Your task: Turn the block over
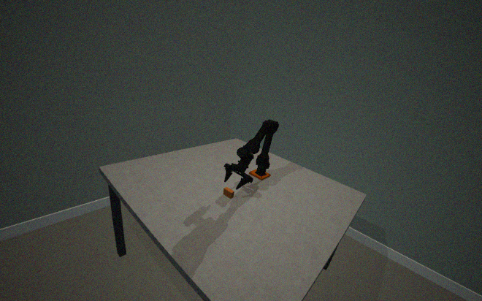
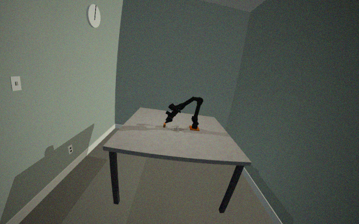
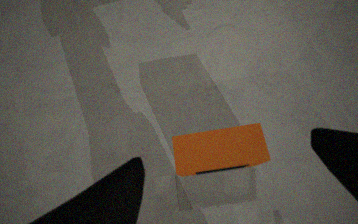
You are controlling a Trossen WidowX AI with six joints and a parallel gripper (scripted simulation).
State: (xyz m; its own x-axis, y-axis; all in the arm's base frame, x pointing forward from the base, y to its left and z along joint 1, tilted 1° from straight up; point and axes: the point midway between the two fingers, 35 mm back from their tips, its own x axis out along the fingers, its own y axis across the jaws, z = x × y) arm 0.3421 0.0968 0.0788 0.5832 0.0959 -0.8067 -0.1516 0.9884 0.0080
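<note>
Right now my gripper tip is 5 cm above the orange block.
</note>
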